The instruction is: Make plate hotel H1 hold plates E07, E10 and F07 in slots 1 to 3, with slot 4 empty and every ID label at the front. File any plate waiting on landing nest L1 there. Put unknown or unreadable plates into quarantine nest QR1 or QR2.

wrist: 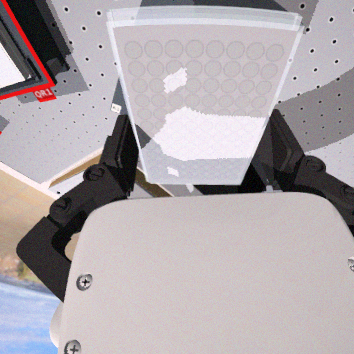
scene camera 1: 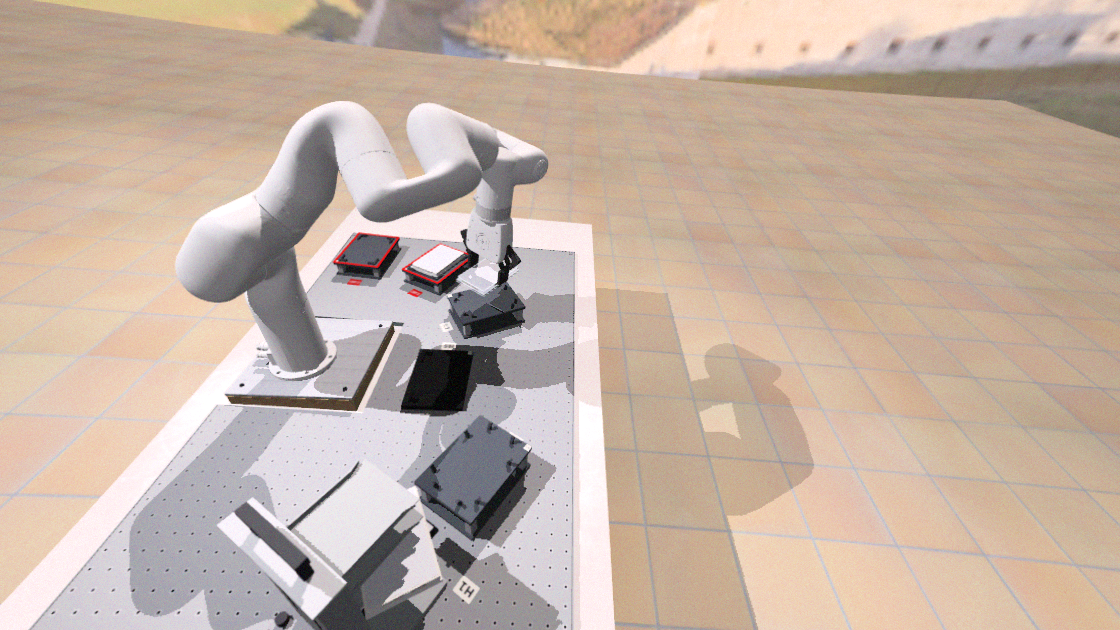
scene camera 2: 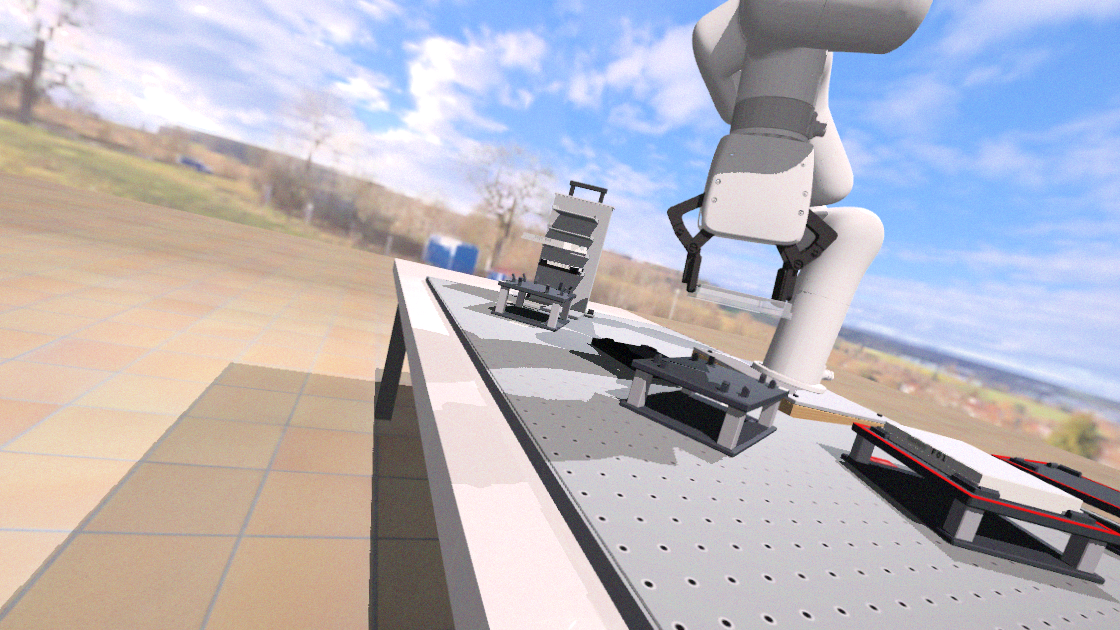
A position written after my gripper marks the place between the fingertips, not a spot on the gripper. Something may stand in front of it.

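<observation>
My gripper holds a clear well plate; nothing else touches it. Positions of my gripper [scene camera 2: 733,298], my gripper [wrist: 197,128] and my gripper [scene camera 1: 487,274]. The clear well plate [scene camera 2: 717,295] is visible also as the clear well plate [wrist: 199,89] and the clear well plate [scene camera 1: 481,278]. A black nest [scene camera 1: 439,379] is visible too, likewise the black nest [wrist: 251,182] and the black nest [scene camera 2: 625,353].
</observation>
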